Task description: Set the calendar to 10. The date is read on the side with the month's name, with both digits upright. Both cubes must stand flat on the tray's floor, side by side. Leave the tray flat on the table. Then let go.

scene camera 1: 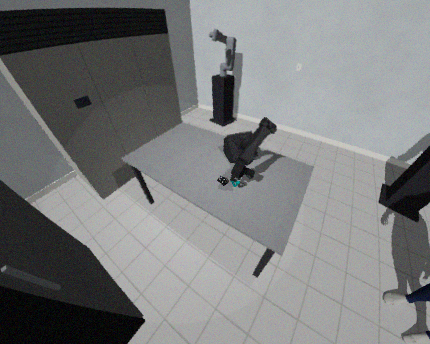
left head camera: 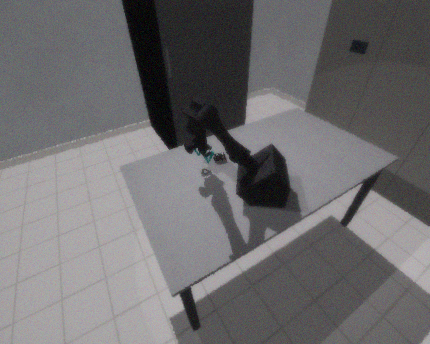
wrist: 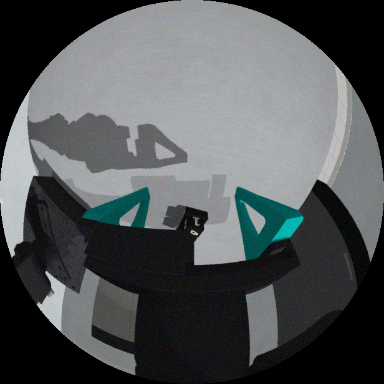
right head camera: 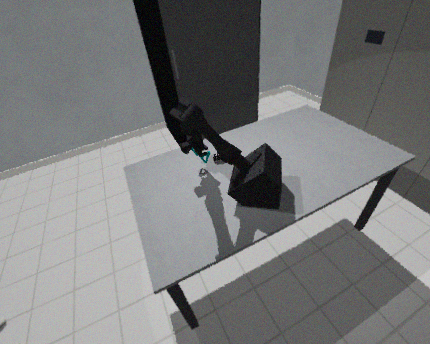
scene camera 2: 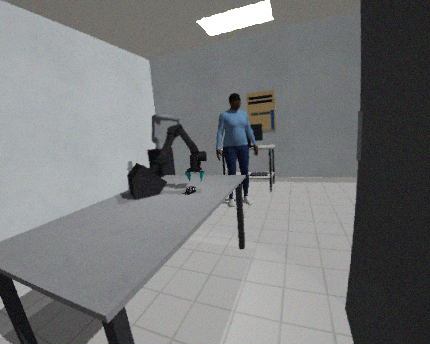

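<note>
The small black calendar (left head camera: 220, 158) (right head camera: 217, 158) (scene camera 1: 222, 180) (scene camera 2: 190, 190) (wrist: 193, 220) sits on the table. In the wrist view it lies low in the middle, partly hidden by the gripper's dark body. White marks show on it, one of them a small rounded one; I cannot read the date, the month's name or how each cube stands. My gripper (left head camera: 203, 158) (right head camera: 200, 156) (scene camera 1: 235, 184) (scene camera 2: 195, 179) (wrist: 191, 191) is open, its teal fingers wide apart with nothing between them. It hangs above the table, beside and higher than the calendar.
The arm's dark base (left head camera: 262, 177) (scene camera 2: 144, 182) stands on the grey table (left head camera: 165, 215) (scene camera 1: 200, 145) near the calendar. A second arm on a black pedestal (scene camera 1: 223, 99) stands beyond the table. A person (scene camera 2: 235, 132) stands past the table's far end.
</note>
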